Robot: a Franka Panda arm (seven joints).
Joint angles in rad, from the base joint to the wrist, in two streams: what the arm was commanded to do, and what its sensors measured. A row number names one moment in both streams.
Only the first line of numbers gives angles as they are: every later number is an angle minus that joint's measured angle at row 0.
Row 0, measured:
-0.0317 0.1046 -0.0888 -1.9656 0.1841 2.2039 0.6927
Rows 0 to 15, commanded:
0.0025 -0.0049 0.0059 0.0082 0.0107 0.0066 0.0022
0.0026 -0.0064 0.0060 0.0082 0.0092 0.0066 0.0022
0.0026 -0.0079 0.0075 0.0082 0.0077 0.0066 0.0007
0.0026 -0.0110 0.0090 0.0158 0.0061 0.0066 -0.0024
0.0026 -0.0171 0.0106 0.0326 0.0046 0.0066 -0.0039
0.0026 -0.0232 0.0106 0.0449 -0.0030 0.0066 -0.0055
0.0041 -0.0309 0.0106 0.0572 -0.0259 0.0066 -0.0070
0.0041 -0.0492 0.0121 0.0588 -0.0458 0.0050 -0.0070
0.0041 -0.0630 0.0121 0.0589 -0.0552 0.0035 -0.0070
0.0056 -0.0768 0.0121 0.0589 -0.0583 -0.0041 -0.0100
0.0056 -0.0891 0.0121 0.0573 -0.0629 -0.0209 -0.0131
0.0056 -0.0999 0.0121 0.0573 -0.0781 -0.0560 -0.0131
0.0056 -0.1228 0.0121 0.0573 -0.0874 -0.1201 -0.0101
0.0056 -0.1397 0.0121 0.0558 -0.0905 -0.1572 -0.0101
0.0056 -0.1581 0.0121 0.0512 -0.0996 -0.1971 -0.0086
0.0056 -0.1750 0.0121 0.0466 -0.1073 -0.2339 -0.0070
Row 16, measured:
0.0080 -0.1105 0.0058 0.0667 -0.0748 -0.1310 -0.0041
